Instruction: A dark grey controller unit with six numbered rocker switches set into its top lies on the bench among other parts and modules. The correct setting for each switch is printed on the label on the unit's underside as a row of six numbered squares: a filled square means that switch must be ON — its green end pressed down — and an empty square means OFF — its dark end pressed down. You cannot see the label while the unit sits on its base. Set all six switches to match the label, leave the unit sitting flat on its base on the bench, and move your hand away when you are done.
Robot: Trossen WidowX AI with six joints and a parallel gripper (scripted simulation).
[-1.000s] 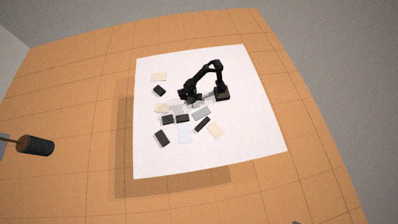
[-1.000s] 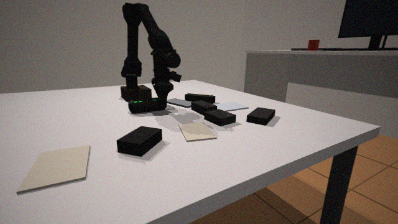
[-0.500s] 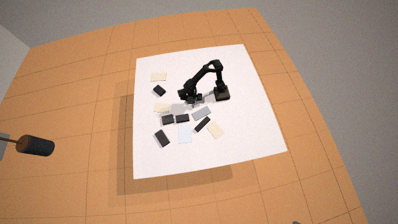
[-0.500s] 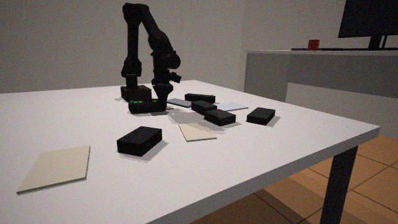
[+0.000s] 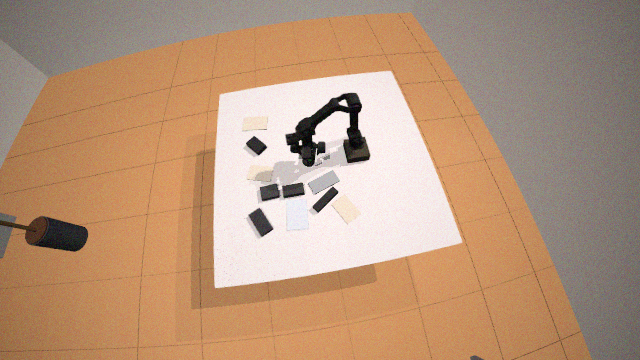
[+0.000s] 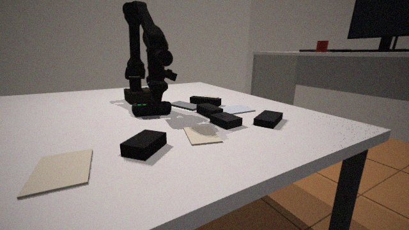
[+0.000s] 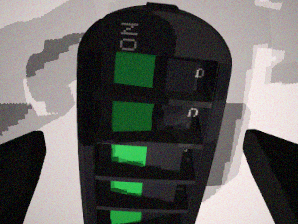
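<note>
My gripper tip is now 70 mm past the grey plate, 150 mm to the right of it and 50 mm above it. From my gripper tip the other things lie so: long dark block 80 mm behind, 260 mm to the left, 30 mm below; pale blue plate 80 mm ahead, 330 mm to the left, 50 mm below.
</note>
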